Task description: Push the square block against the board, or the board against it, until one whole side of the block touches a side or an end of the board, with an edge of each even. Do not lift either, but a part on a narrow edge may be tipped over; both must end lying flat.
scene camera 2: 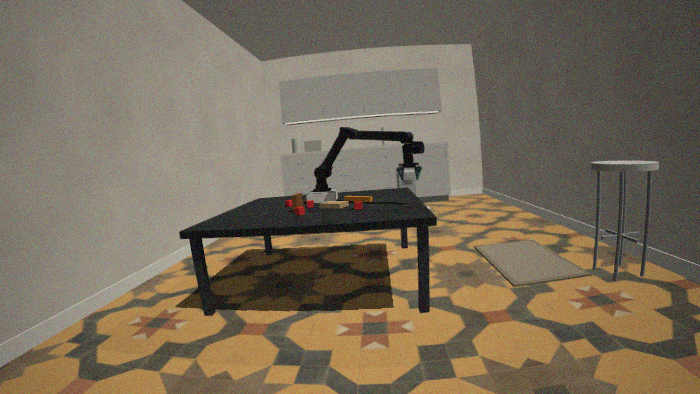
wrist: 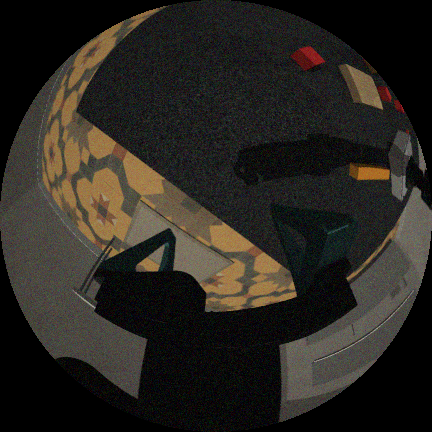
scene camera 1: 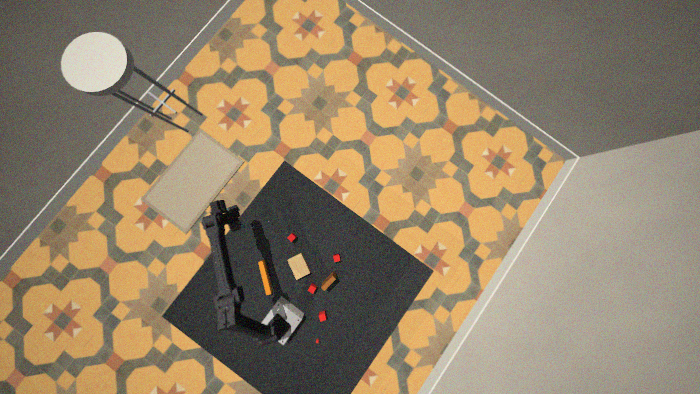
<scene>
my gripper: open, holds nothing
a tan wooden board: on the table
</scene>
